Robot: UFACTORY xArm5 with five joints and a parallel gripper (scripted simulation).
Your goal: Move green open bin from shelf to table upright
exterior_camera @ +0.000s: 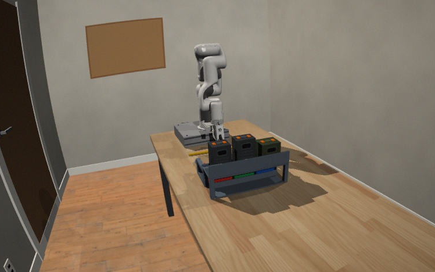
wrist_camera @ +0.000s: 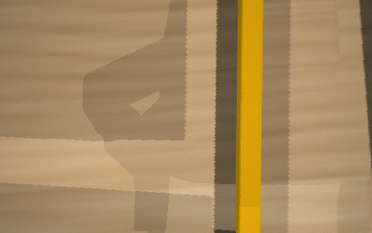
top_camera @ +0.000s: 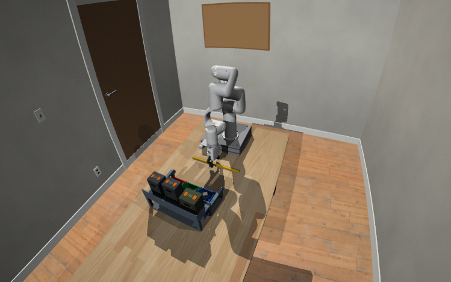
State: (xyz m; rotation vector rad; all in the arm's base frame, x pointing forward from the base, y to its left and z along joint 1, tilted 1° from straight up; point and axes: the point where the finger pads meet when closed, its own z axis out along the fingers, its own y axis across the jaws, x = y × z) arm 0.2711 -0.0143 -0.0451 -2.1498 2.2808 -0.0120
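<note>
My hand is 20 mm above the yellow bar. Also, from my hand: blue open bin: 340 mm ahead, 90 mm to the left, 20 mm above; red open bin: 330 mm ahead, 130 mm to the right, 20 mm above; green open bin: 340 mm ahead, 20 mm to the right, 20 mm above.
</note>
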